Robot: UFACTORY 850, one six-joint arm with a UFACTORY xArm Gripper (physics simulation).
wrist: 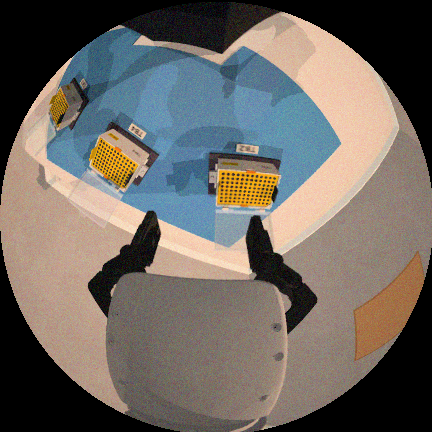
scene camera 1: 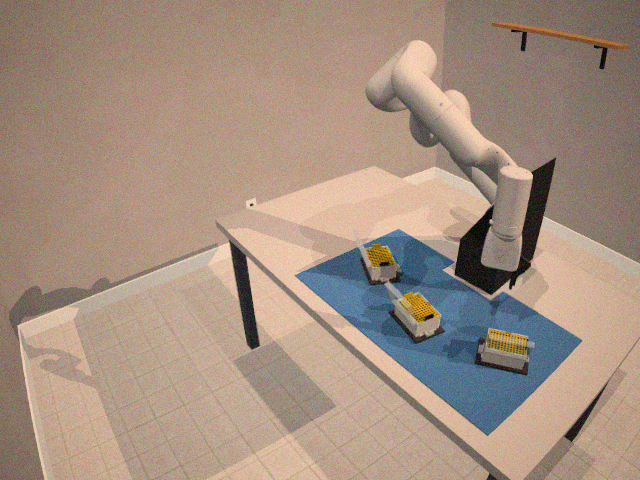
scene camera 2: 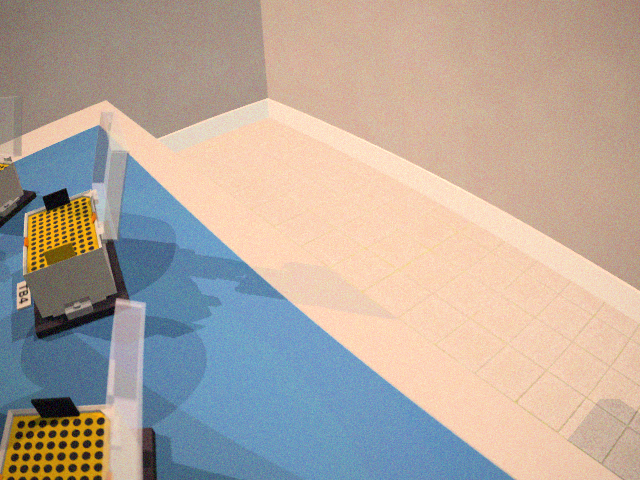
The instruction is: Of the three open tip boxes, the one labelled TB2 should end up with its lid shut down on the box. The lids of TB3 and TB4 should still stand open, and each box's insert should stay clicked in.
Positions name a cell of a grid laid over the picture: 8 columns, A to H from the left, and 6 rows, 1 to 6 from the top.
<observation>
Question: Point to a blue mat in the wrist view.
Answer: D2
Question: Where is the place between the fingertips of my gripper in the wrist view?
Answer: D4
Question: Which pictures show my gripper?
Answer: The wrist view and scene camera 1 only.
</observation>
